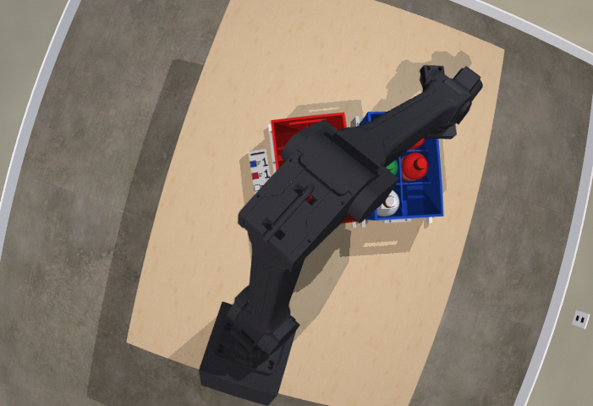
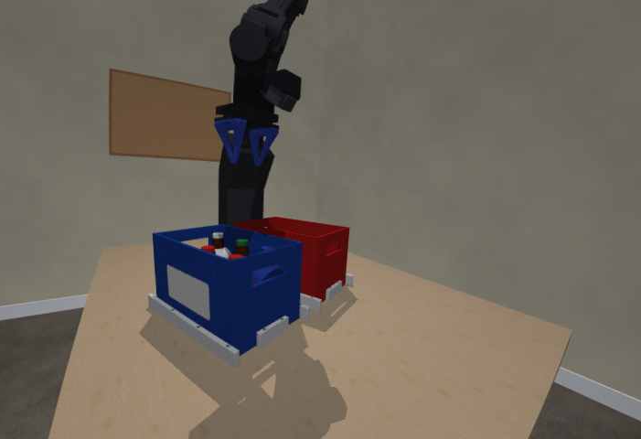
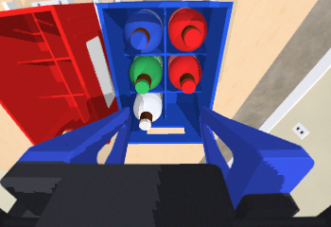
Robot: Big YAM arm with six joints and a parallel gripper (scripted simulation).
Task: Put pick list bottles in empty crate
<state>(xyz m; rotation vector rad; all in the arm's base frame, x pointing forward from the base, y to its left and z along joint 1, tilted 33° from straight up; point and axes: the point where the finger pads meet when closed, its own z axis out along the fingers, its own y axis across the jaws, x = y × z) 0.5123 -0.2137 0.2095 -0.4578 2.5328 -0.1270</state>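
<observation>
The blue-label bottle is 25 cm below my hand, 5 cm to the left of it and 1 cm ahead of it. Round my hand: green-label bottle 25 cm below, 7 cm behind, 2 cm to the left; white-label bottle 25 cm below, 16 cm behind, 1 cm to the right; blue crate 25 cm below, 6 cm behind, 2 cm to the right.
</observation>
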